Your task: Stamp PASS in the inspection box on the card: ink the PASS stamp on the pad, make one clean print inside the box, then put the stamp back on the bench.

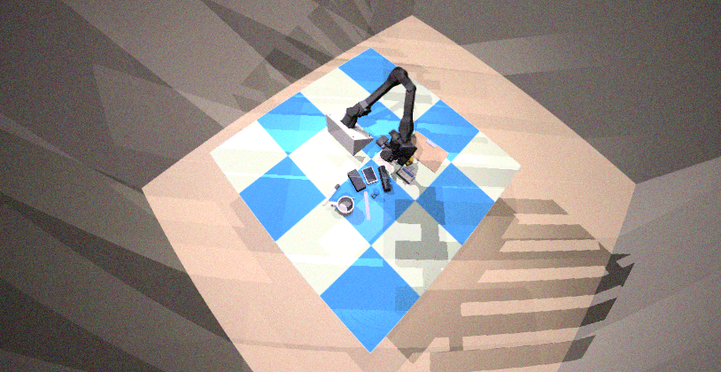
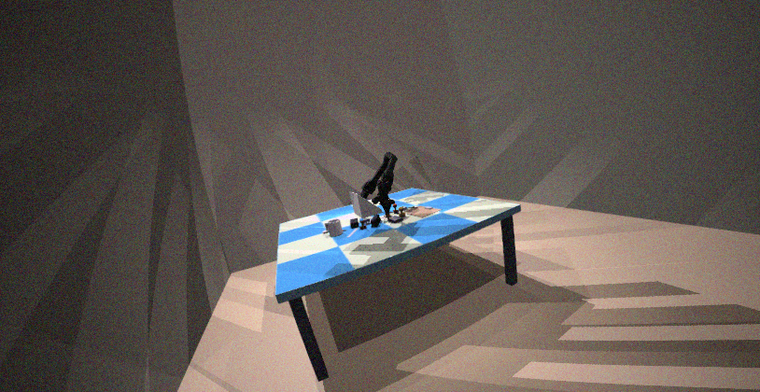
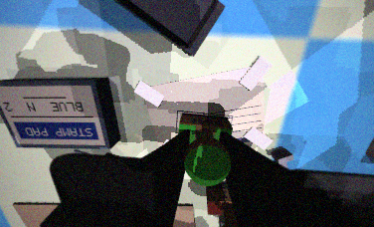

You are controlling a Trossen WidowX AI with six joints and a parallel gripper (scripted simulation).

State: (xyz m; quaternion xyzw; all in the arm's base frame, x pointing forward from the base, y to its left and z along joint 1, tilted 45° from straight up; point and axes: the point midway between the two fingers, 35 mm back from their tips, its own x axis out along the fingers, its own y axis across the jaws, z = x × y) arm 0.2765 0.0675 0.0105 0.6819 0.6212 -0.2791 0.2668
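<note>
The green-knobbed pass stamp is right at my gripper tip. Also, from my gripper tip: pale card 1 cm to the right, 3 cm below; then reddish stamp 2 cm behind, 8 cm to the left; then dark flat device 6 cm ahead, 11 cm to the right, 1 cm below.
</note>
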